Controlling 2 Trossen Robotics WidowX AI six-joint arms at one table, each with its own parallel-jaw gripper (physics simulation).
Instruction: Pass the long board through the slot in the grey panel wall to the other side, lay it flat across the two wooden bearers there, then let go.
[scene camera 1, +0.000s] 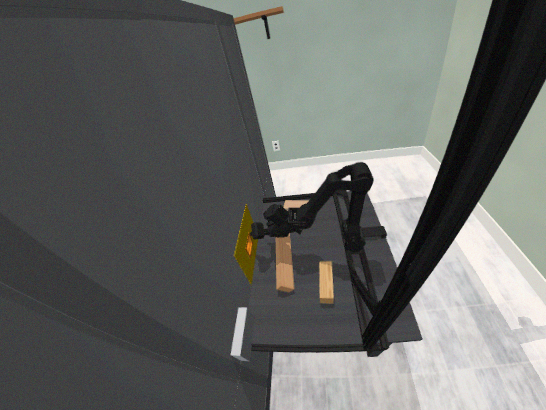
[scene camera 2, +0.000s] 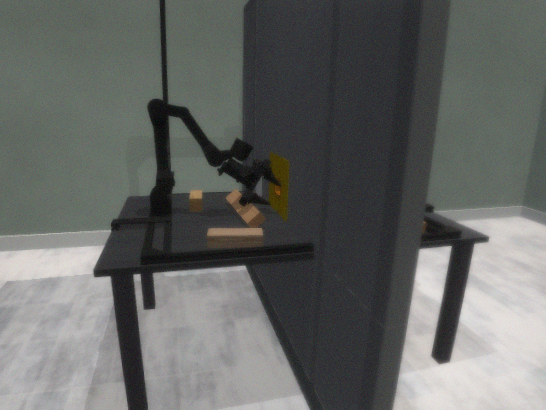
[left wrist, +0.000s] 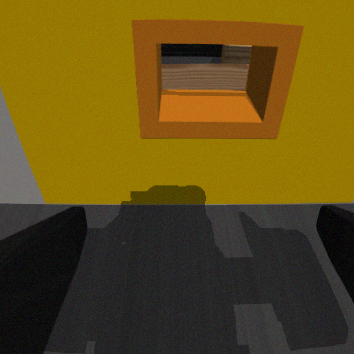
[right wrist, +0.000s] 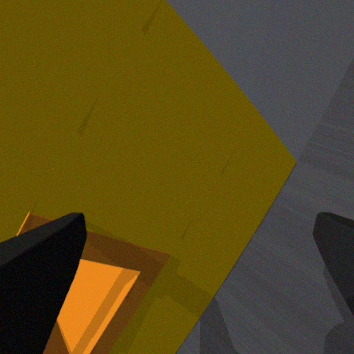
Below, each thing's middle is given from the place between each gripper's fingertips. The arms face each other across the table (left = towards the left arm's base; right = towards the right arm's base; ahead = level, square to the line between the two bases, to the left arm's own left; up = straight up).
I see the orange slot frame (left wrist: 256, 112) 7 cm behind my right hand, 5 cm to the left of it and 1 cm above it. Also, from my right hand: light grey block (scene camera 1: 241, 347) (40 cm behind, 6 cm to the left, 4 cm below).
My left hand is 11 cm to the left of the orange slot frame, 2 cm below it and 1 cm past it. Round my left hand: light grey block (34 cm behind, 10 cm to the right, 3 cm below).
